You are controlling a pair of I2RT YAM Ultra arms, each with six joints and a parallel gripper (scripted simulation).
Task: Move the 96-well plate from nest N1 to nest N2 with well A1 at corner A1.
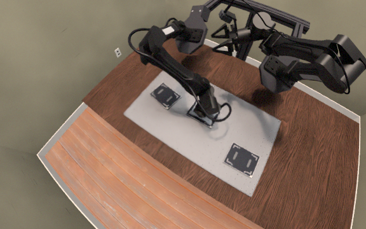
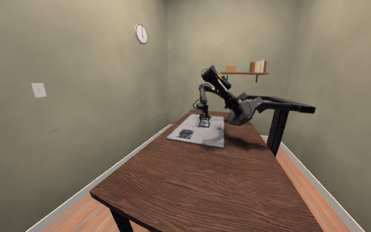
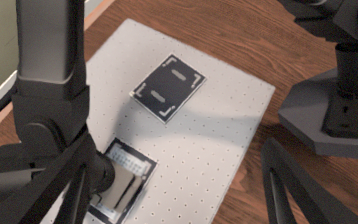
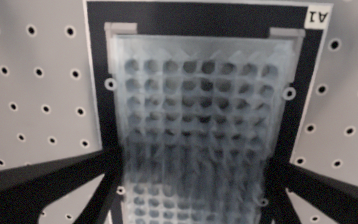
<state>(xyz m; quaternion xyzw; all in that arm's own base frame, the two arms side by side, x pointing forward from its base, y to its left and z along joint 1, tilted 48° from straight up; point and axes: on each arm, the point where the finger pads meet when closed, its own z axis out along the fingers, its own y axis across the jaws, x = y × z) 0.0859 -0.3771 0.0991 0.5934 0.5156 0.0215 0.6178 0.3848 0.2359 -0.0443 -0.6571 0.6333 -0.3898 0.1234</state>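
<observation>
Now: right hand 1 cm above the clear 96-well plate. From my right hand the other things lie so: white corner label 8 cm to the left, 6 cm ahead, 2 cm below; black plate nest 2 cm below.
The clear 96-well plate lies 350 mm below my left hand, 130 mm ahead of it and 60 mm to the left of it. From my left hand the other things lie so: white corner label 360 mm below, 180 mm ahead, 130 mm to the left; then black plate nest 370 mm below, 130 mm ahead, 60 mm to the left.
</observation>
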